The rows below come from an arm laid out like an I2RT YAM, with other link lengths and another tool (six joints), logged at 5 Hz.
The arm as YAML. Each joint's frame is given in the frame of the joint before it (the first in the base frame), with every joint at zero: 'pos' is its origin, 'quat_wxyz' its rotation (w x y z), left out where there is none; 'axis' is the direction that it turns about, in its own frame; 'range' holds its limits. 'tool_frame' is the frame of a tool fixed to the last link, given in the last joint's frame.
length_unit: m
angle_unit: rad
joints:
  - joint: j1
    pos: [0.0, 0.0, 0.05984]
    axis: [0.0, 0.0, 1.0]
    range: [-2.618, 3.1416]
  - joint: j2
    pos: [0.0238, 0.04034, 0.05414]
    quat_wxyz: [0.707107, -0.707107, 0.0, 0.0]
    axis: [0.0, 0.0, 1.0]
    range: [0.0, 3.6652]
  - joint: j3
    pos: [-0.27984, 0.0, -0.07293]
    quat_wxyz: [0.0, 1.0, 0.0, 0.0]
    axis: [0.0, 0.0, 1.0]
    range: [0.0, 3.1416]
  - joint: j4
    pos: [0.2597, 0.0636, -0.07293]
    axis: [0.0, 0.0, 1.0]
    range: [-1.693, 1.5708]
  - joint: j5
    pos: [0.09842, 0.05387, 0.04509]
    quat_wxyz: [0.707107, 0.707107, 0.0, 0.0]
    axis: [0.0, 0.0, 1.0]
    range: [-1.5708, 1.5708]
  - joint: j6
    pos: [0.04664, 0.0, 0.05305]
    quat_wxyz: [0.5, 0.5, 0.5, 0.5]
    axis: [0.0, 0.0, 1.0]
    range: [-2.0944, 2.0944]
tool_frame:
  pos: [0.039, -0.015, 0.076]
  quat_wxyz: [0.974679, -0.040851, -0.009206, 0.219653]
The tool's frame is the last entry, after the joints.
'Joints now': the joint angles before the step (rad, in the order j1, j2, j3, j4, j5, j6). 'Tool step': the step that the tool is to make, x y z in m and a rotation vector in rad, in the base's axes. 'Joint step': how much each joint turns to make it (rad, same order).
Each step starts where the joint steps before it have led.
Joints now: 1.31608, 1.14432, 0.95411, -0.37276, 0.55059, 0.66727
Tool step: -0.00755, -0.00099, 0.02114, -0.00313, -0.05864, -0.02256
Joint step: 0.04452, -0.00456, 0.04598, -0.03063, 0.08743, -0.01684
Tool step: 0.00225, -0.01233, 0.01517, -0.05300, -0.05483, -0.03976
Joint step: 0.00156, -0.01225, 0.03681, -0.06282, 0.06903, -0.04284
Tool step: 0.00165, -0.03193, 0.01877, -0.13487, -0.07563, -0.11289
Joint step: 0.00306, -0.01381, 0.06900, -0.18199, 0.15319, -0.02471
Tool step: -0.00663, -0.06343, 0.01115, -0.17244, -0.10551, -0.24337
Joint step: 0.00766, -0.01841, 0.05070, -0.34664, 0.27473, 0.15165
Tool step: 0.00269, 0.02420, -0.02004, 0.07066, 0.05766, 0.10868
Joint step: -0.00149, -0.02148, -0.08705, 0.19466, -0.12502, -0.08079
